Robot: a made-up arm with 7 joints.
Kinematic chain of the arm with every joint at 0, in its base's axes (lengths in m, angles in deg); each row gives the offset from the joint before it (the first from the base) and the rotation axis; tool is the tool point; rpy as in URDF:
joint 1: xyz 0 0 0.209 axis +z
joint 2: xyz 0 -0.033 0.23 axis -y
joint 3: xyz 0 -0.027 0.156 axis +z
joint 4: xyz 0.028 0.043 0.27 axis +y
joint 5: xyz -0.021 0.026 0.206 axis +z
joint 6: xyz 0 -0.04 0.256 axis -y
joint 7: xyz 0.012 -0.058 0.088 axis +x
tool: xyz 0 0 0 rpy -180 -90 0
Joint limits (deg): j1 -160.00..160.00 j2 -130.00..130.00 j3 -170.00..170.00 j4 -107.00..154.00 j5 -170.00..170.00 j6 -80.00..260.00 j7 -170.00..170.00
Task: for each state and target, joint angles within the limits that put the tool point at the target. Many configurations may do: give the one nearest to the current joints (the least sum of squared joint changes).
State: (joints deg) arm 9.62 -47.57 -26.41 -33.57 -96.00 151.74 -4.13
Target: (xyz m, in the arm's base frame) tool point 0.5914 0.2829 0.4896
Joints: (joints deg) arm -1.13 -94.49 -53.97 -51.54 -99.06 155.97 -4.13
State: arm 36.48 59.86 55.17 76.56 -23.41 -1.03 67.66
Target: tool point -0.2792 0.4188 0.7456
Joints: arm 14.99 57.87 75.06 106.97 -18.67 -3.84 67.66
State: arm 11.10 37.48 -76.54 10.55 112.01 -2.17 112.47
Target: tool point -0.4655 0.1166 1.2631
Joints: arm 2.67 34.36 -74.53 -26.68 116.38 -9.02 112.47
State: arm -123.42 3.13 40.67 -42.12 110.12 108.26 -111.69
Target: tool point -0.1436 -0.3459 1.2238
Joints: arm -105.25 -27.51 38.54 -19.22 113.02 117.37 -111.69
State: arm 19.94 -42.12 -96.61 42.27 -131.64 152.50 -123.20
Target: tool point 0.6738 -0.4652 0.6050
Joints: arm -8.83 -65.49 -95.37 46.01 -132.68 142.49 -123.20
